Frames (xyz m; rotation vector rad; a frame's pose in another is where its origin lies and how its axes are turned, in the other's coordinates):
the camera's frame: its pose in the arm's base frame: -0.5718 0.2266 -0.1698 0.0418 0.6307 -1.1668
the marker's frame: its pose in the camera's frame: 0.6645 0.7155 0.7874 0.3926 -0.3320 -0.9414
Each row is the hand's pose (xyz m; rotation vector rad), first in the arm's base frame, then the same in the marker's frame.
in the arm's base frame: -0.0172 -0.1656 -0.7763 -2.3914 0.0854 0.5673
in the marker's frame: 0.1420 -0.4737 -0.8004 -1.4146 -2.5171 1.1400
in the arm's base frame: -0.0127 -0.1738 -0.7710 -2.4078 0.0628 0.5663
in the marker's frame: 0.1468 -0.4661 -0.7944 -1.3986 -2.5416 1.1190
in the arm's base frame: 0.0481 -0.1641 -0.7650 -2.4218 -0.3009 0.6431
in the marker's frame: 0.1062 -0.4214 -0.7810 1.0179 2.7208 -1.0675
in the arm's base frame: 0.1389 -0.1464 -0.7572 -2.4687 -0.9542 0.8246
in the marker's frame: 0.0428 -0.3563 -0.7620 0.3517 2.7555 -0.7318
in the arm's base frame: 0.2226 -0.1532 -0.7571 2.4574 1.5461 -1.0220
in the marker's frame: 0.0034 -0.2829 -0.7513 -0.1242 2.5604 -0.2047
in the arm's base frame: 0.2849 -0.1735 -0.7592 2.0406 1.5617 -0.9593
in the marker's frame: -0.0132 -0.2198 -0.7454 -0.3047 2.3459 0.1656
